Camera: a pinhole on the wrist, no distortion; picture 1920 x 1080 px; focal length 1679.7 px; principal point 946.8 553.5 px. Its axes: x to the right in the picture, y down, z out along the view. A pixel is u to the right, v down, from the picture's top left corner.
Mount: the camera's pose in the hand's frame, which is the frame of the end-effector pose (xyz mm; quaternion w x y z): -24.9 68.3 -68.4 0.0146 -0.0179 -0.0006 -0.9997
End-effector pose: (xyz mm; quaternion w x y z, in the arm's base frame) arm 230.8 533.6 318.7 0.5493 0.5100 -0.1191 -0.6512
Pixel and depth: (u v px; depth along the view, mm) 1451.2 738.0 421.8
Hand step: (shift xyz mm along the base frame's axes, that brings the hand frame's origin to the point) -289.8 -39.0 247.1
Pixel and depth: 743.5 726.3 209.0
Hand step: -81.5 -81.3 92.8
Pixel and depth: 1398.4 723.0 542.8
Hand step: -393.5 -72.7 303.5
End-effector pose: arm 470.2 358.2 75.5 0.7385 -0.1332 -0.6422 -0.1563
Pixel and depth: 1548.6 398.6 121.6
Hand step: -26.2 97.4 -55.8
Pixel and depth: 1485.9 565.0 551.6
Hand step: -442.4 260.5 -111.6
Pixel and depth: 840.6 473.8 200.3
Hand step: -88.2 124.4 13.3
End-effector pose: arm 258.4 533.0 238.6 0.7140 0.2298 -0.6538 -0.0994
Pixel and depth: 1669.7 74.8 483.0
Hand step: -472.2 189.0 -86.2
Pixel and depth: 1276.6 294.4 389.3
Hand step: -347.9 86.2 -8.3
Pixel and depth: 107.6 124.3 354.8
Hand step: -279.8 16.8 230.5
